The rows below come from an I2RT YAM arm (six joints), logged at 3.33 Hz.
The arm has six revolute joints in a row. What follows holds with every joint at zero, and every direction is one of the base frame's.
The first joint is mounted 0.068 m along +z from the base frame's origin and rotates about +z.
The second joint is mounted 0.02 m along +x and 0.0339 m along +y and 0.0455 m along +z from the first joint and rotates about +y.
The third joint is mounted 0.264 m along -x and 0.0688 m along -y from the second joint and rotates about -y.
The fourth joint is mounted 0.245 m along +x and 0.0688 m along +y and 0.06 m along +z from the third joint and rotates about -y.
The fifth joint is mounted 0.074 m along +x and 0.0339 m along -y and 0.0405 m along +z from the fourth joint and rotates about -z.
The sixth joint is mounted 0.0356 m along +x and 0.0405 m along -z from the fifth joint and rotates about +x.
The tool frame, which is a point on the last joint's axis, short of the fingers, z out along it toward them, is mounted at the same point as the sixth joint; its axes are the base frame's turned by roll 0, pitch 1.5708 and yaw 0 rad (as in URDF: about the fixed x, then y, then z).
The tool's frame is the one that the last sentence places.
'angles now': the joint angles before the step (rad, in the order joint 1, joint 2, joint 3, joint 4, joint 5, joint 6). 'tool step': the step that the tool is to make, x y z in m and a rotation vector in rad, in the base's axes. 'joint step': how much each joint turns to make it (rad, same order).
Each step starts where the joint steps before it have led.
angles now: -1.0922 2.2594 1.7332 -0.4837 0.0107 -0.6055
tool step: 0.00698 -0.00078 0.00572 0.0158 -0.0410 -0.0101
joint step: 0.0100 0.0078 0.0355 -0.0225 -0.0262 0.0403
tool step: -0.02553 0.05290 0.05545 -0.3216 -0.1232 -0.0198
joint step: 0.0095 -0.3570 -0.4234 0.4081 0.0518 -0.0077
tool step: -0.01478 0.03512 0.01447 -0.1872 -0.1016 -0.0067
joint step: 0.0110 -0.1720 -0.2426 0.2832 0.0157 0.0082
